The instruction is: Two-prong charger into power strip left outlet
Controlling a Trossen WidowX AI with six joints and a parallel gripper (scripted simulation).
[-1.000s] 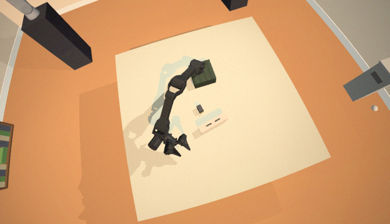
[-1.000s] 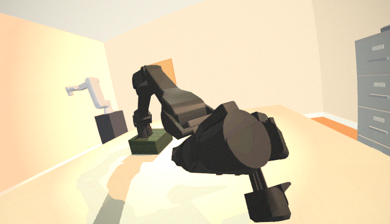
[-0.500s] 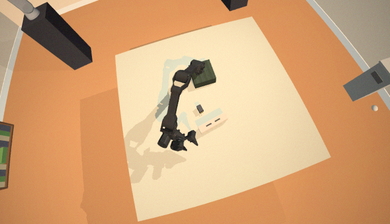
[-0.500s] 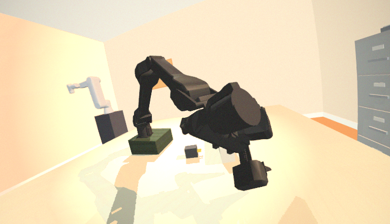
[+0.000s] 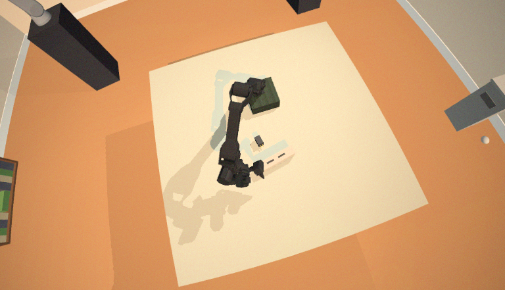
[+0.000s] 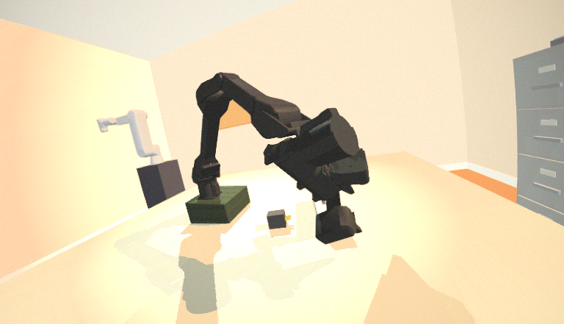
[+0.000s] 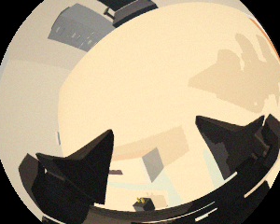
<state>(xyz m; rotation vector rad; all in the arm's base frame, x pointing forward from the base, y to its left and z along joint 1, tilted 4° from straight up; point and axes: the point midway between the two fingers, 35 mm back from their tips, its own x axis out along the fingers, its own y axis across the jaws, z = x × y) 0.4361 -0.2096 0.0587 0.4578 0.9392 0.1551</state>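
The dark grey charger is 180 mm behind my gripper tip, 100 mm to the left of it and 50 mm below it.
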